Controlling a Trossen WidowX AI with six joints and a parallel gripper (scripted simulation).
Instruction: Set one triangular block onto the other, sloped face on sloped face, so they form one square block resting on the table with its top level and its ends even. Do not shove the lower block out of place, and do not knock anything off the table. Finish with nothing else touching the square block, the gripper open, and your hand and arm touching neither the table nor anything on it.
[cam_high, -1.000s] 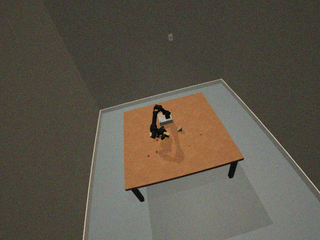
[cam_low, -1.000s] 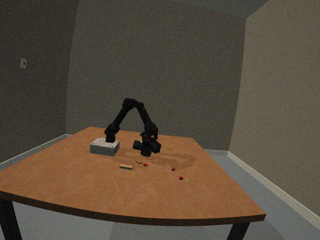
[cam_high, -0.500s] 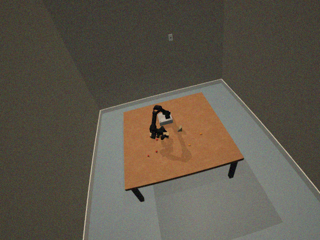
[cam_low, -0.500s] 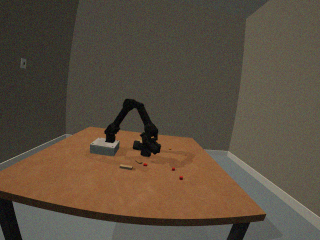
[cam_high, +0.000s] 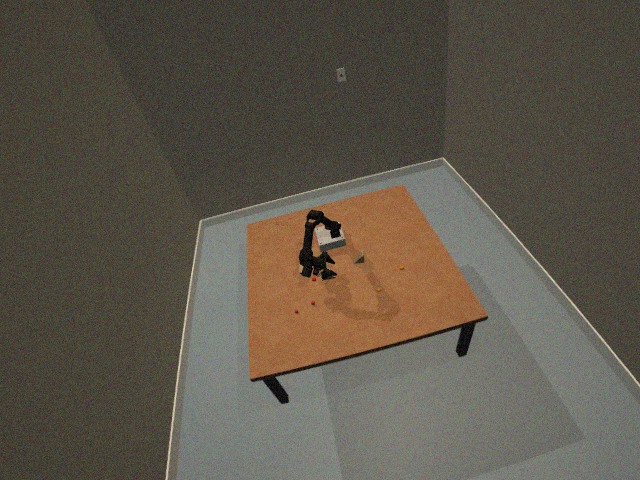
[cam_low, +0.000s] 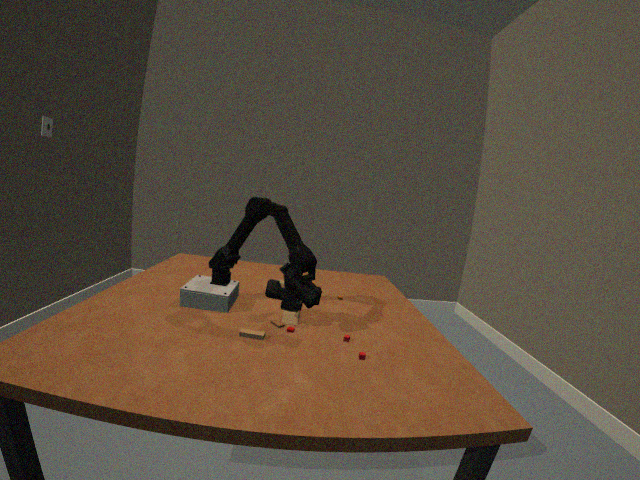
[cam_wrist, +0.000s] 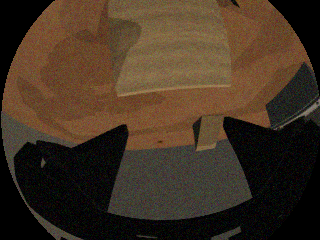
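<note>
Right now my gripper tip is 50 mm to the left of the triangular block and 20 mm above it. From my gripper tip the other things lie so: flat tan bar (110 mm behind, 220 mm to the right, 40 mm below); dark stick (40 mm behind, 110 mm to the right, 40 mm below); red cube (150 mm to the right, 40 mm below).
</note>
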